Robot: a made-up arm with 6 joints. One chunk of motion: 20 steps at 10 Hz.
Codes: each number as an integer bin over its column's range. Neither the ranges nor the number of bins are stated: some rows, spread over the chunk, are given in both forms.
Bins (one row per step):
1: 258 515 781 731 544 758
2: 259 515 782 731 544 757
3: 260 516 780 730 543 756
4: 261 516 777 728 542 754
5: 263 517 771 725 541 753
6: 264 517 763 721 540 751
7: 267 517 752 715 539 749
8: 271 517 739 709 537 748
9: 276 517 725 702 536 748
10: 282 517 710 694 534 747
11: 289 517 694 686 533 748
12: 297 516 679 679 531 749
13: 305 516 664 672 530 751
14: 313 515 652 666 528 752
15: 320 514 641 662 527 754
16: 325 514 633 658 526 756
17: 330 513 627 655 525 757
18: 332 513 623 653 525 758
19: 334 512 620 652 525 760
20: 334 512 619 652 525 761
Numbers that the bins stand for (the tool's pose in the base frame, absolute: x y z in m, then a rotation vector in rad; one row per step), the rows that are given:
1: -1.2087 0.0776 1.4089 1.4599 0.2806 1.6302
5: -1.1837 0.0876 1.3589 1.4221 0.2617 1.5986
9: -1.1186 0.0876 1.1286 1.2770 0.2302 1.5671
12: -1.0135 0.0826 0.8984 1.1320 0.1986 1.5734
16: -0.8734 0.0726 0.6682 0.9995 0.1671 1.6176
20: -0.8283 0.0626 0.5981 0.9617 0.1608 1.6491
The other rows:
2: -1.2037 0.0776 1.4139 1.4599 0.2806 1.6239
3: -1.1987 0.0826 1.4039 1.4536 0.2743 1.6176
4: -1.1937 0.0826 1.3889 1.4410 0.2680 1.6050
6: -1.1787 0.0876 1.3188 1.3968 0.2554 1.5860
7: -1.1637 0.0876 1.2638 1.3590 0.2491 1.5734
8: -1.1436 0.0876 1.1987 1.3212 0.2365 1.5671
10: -1.0886 0.0876 1.0536 1.2266 0.2176 1.5608
11: -1.0536 0.0876 0.9735 1.1761 0.2113 1.5671
13: -0.9735 0.0826 0.8233 1.0878 0.1923 1.5860
14: -0.9334 0.0776 0.7633 1.0500 0.1797 1.5923
15: -0.8984 0.0726 0.7082 1.0248 0.1734 1.6050
17: -0.8483 0.0676 0.6381 0.9806 0.1608 1.6239
18: -0.8383 0.0676 0.6181 0.9680 0.1608 1.6302
19: -0.8283 0.0626 0.6031 0.9617 0.1608 1.6428

